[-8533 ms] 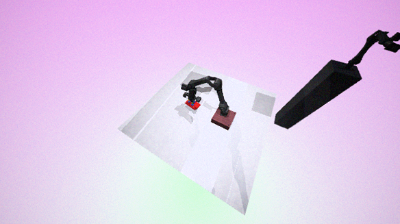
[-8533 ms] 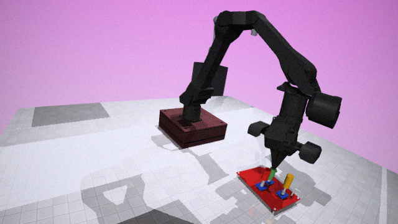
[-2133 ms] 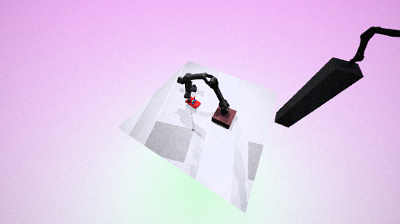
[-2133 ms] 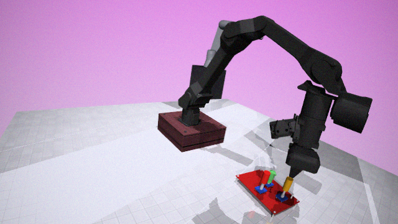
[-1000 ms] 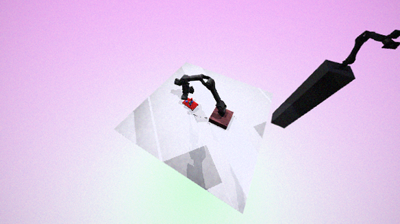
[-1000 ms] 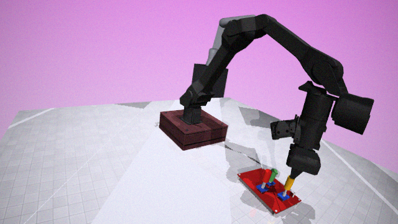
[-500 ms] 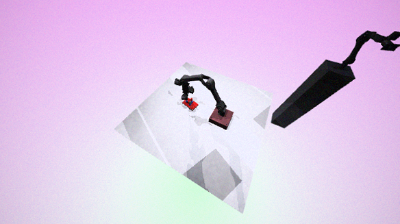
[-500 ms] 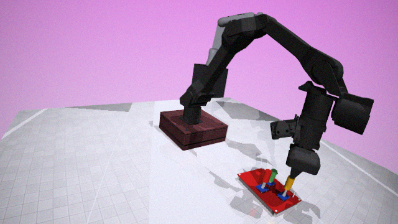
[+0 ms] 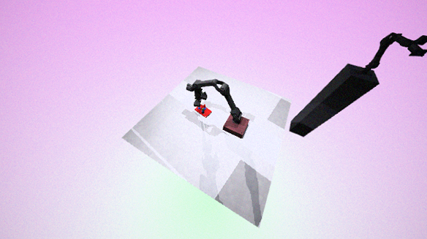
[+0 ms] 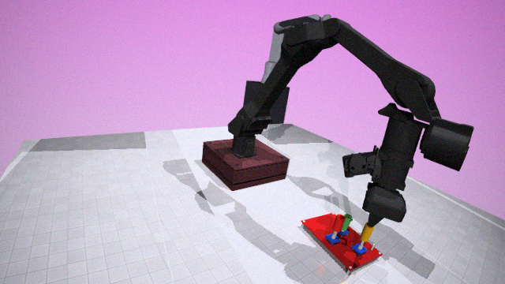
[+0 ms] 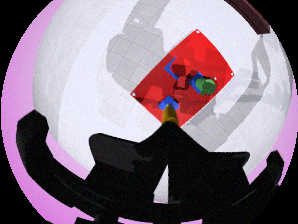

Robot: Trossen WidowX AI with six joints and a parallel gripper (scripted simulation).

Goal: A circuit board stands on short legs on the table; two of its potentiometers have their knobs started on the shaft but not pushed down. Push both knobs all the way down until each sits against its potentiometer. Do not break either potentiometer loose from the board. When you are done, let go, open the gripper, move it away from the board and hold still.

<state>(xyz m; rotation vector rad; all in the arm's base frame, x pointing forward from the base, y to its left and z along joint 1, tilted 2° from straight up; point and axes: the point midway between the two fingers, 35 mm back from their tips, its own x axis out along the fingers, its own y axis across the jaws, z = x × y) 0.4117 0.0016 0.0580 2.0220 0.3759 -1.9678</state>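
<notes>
Right now the green knob is 60 mm behind my gripper tip, 30 mm below it and 20 mm to the left of it. Round my gripper tip: yellow knob (20 mm below).
</notes>
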